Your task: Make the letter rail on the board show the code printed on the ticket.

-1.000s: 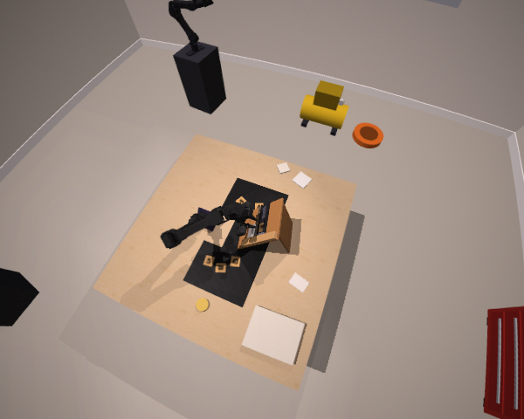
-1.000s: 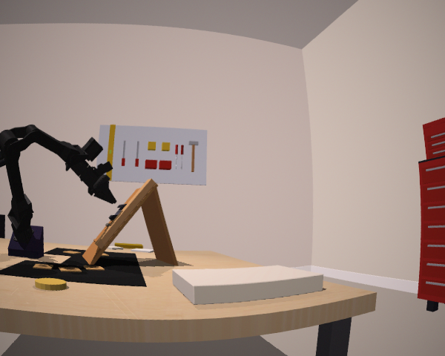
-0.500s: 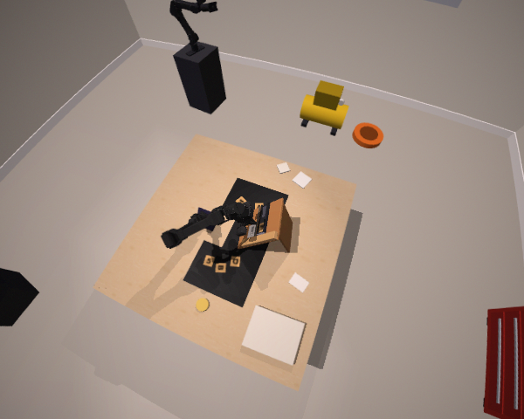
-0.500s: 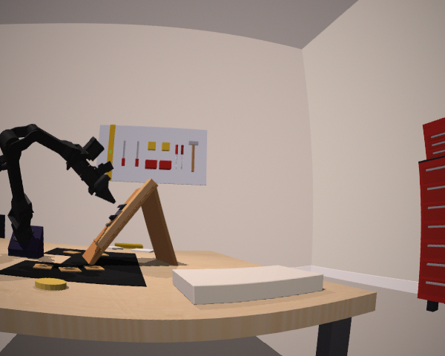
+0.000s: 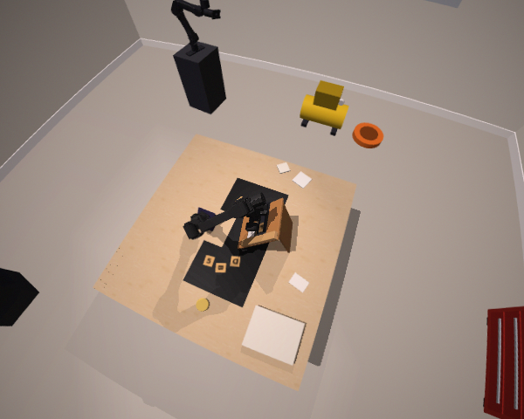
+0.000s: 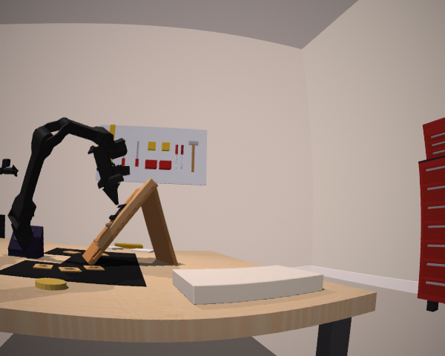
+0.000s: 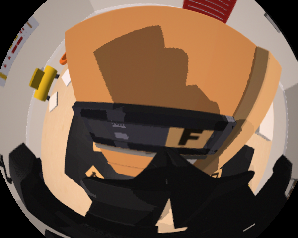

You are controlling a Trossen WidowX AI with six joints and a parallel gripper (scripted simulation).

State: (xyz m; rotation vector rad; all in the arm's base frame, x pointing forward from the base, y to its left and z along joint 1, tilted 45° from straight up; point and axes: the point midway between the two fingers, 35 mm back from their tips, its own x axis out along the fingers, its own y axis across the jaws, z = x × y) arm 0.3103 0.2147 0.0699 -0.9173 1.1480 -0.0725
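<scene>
Now: the white ticket 3 cm behind my gripper tip, 4 cm to the right of it and 10 cm below it. Also, from my gripper tip: black mat 14 cm behind, 8 cm to the right, 20 cm below; white slab 35 cm ahead, 47 cm to the right, 18 cm below.
</scene>
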